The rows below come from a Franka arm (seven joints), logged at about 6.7 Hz.
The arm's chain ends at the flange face. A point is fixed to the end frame.
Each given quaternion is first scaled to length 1.
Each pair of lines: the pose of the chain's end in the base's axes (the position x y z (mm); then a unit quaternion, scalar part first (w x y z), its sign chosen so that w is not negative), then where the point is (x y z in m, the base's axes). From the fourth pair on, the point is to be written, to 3 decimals.
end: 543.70 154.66 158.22 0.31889 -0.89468 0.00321 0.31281
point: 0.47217 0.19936 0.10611
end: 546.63 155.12 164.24 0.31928 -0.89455 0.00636 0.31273
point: 0.47526 0.20018 0.11222
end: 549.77 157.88 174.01 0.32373 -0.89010 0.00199 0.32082
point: 0.47721 0.20291 0.12364
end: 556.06 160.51 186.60 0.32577 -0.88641 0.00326 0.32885
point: 0.483 0.206 0.138
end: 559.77 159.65 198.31 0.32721 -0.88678 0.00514 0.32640
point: 0.487 0.205 0.149
